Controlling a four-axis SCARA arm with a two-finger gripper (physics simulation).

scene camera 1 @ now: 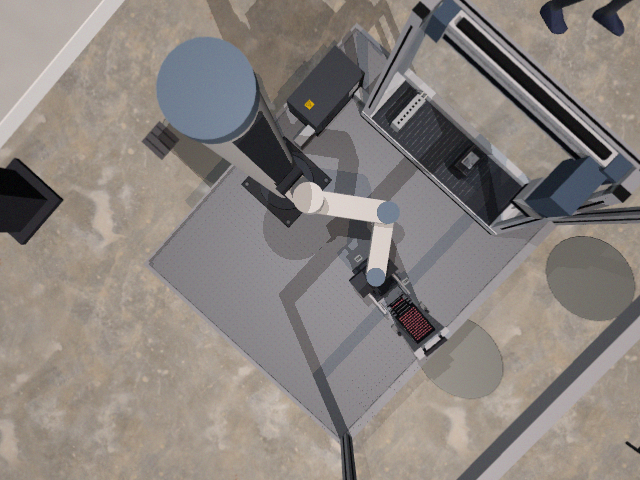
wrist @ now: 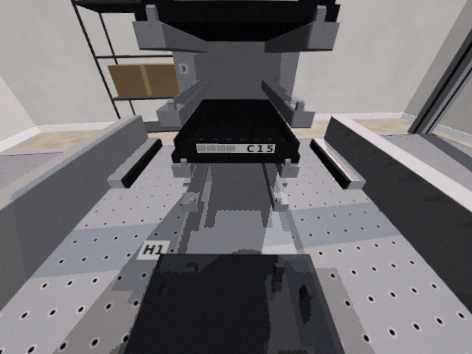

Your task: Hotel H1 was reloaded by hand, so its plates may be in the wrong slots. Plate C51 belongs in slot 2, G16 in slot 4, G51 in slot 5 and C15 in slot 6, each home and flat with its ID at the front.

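Frame: origin at the arm's base, x left, y back, z up, level; metres.
Seen in the pictures: gripper, fingertip midpoint: (scene camera 1: 397,303) (wrist: 236,130).
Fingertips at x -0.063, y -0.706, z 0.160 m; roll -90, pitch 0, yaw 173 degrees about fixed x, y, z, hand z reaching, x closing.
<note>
A point is followed by its place in that frame.
Hotel H1 (scene camera 1: 440,334) {x -0.037, y -0.838, z 0.322 m} (wrist: 240,65) {x -0.083, y -0.823, z 0.190 m} stands in front of my gripper. Black plate C15 (wrist: 235,120) {x -0.067, y -0.743, z 0.155 m} lies flat on low rails, its ID at the front, one level below the empty rails marked 3. A black plate (wrist: 235,12) {x -0.062, y -0.697, z 0.215 m} sits on the rails above those; its ID is out of view. Empty rails show below C15. From above, a plate with red wells (scene camera 1: 415,321) {x -0.064, y -0.756, z 0.290 m} shows in the hotel. My gripper (scene camera 1: 397,302) {x -0.063, y -0.706, z 0.160 m} (wrist: 236,130) {x -0.063, y -0.706, z 0.160 m} is open and empty, its fingers to the left and right of C15's front with a gap on each side. C51, G16 and G51 cannot be read.
A dark flat platform (wrist: 225,305) {x -0.048, y -0.636, z 0.073 m} lies low before the hotel, beside the H1 label (wrist: 153,250) {x 0.035, y -0.715, z 0.013 m}. A framed black deck (scene camera 1: 439,149) {x 0.555, y -0.413, z 0.061 m} stands at the upper right, and a dark box (scene camera 1: 328,85) {x 0.411, y 0.114, z 0.128 m} is near the arm's base. A shelf with brown boxes (wrist: 145,81) is behind.
</note>
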